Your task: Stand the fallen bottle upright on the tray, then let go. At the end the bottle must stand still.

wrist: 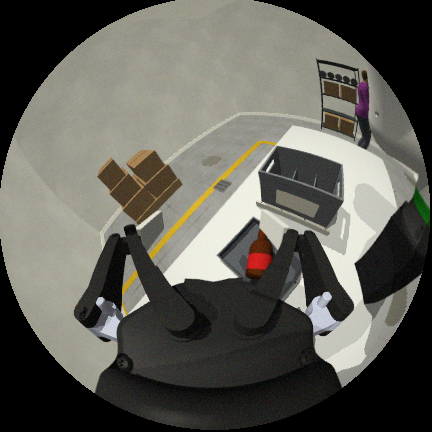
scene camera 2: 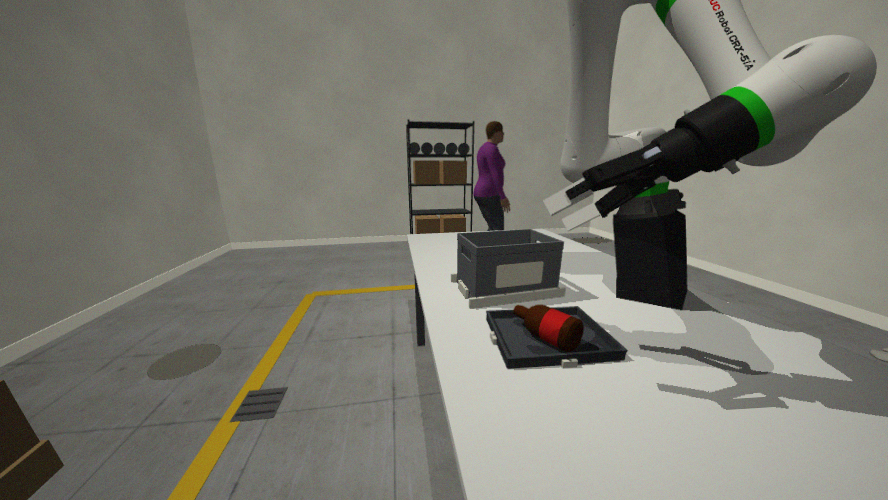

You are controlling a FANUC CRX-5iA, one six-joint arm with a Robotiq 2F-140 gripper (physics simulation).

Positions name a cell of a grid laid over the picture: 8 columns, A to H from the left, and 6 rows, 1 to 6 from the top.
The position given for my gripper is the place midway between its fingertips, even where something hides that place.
Labels:
my gripper: wrist D4; scene camera 2 F3
grey crate: wrist F3; scene camera 2 E4
dark tray: wrist E4; scene camera 2 E5
brown bottle: wrist E4; scene camera 2 F4

